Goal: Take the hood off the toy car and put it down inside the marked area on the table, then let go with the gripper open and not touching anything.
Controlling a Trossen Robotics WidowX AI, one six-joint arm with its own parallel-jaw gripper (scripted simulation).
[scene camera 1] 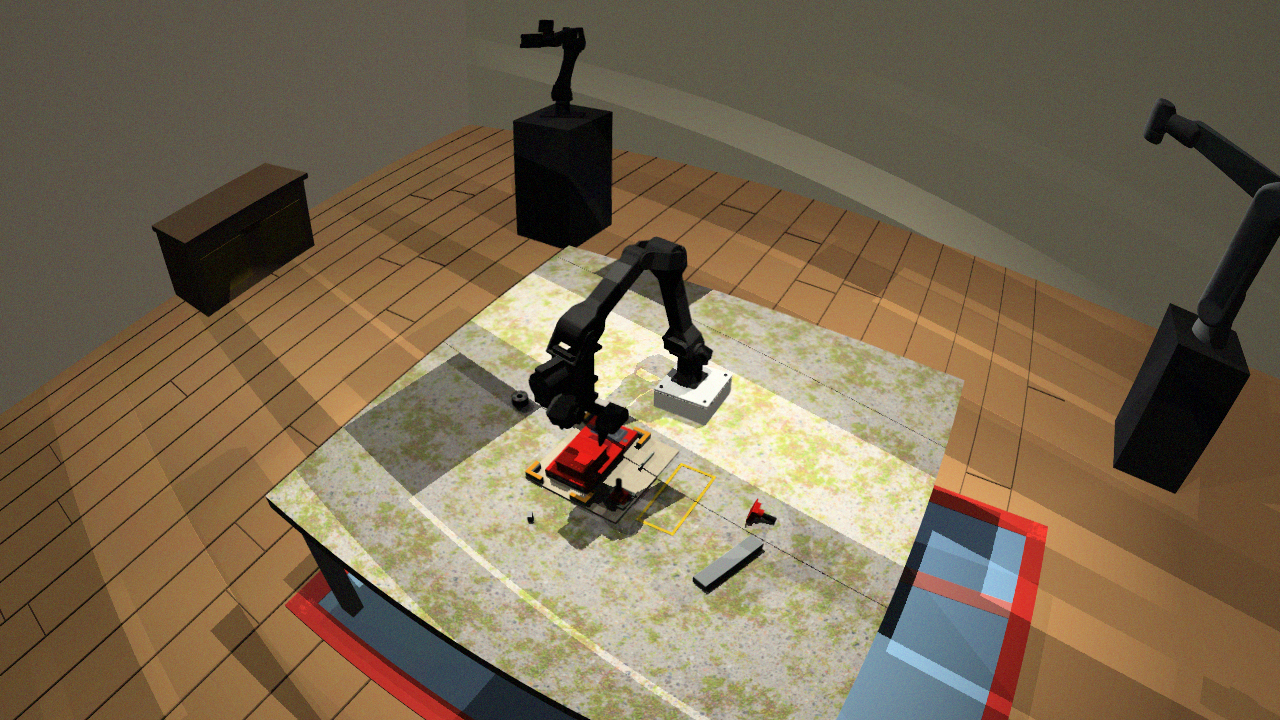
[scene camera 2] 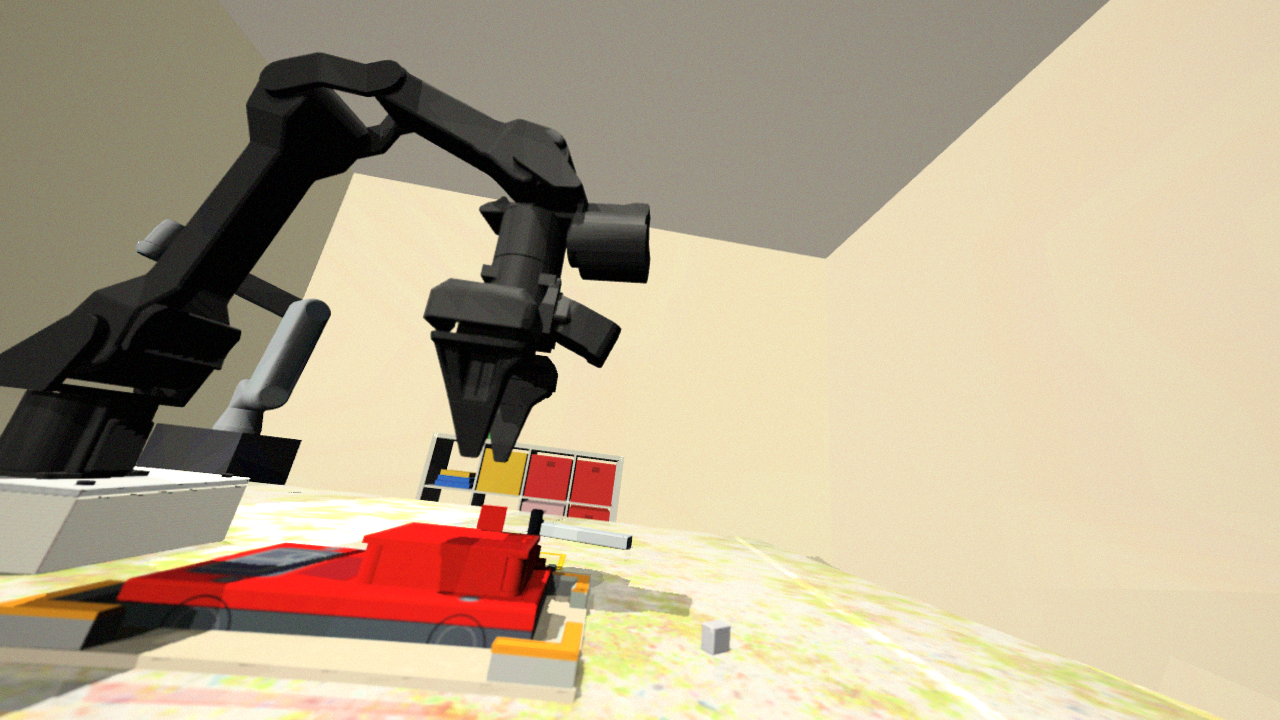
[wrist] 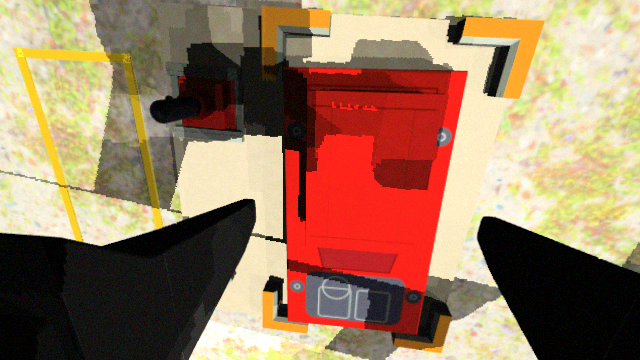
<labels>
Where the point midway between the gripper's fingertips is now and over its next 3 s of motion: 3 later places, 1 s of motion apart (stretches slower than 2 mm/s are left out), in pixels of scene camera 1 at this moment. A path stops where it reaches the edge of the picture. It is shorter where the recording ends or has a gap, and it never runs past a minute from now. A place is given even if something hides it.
The gripper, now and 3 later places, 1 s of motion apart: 581, 436; 580, 444; 580, 450; 580, 454
</labels>
